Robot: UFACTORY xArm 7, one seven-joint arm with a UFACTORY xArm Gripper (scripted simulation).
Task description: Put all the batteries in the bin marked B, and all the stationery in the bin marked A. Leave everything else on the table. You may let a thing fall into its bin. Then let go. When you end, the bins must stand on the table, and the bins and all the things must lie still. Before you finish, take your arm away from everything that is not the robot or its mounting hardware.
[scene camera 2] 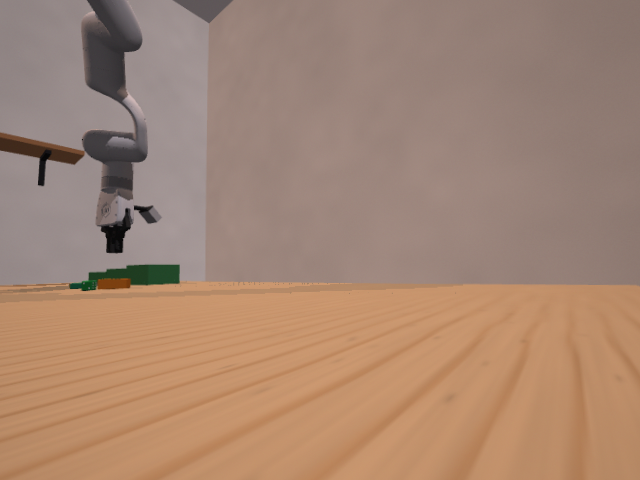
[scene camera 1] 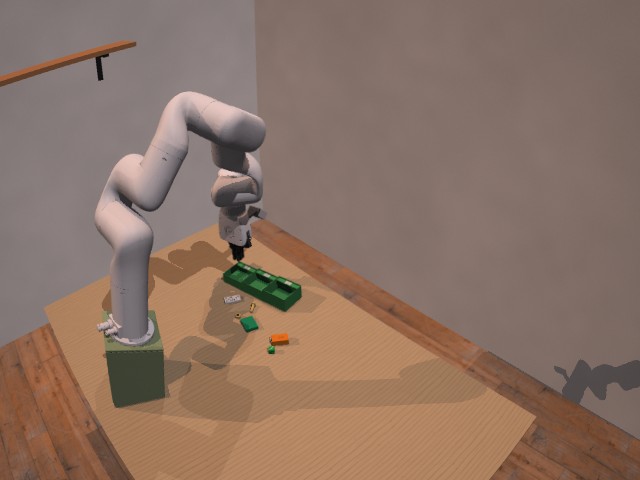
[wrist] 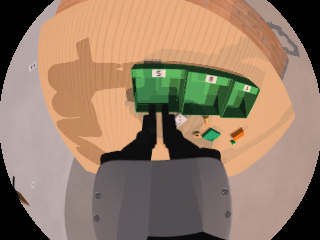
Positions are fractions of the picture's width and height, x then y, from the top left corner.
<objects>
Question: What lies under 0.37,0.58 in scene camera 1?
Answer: A tray.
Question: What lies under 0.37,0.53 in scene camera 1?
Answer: My gripper.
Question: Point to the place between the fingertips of my gripper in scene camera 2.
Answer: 0.18,0.53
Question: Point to a tray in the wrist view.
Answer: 0.48,0.35
</objects>
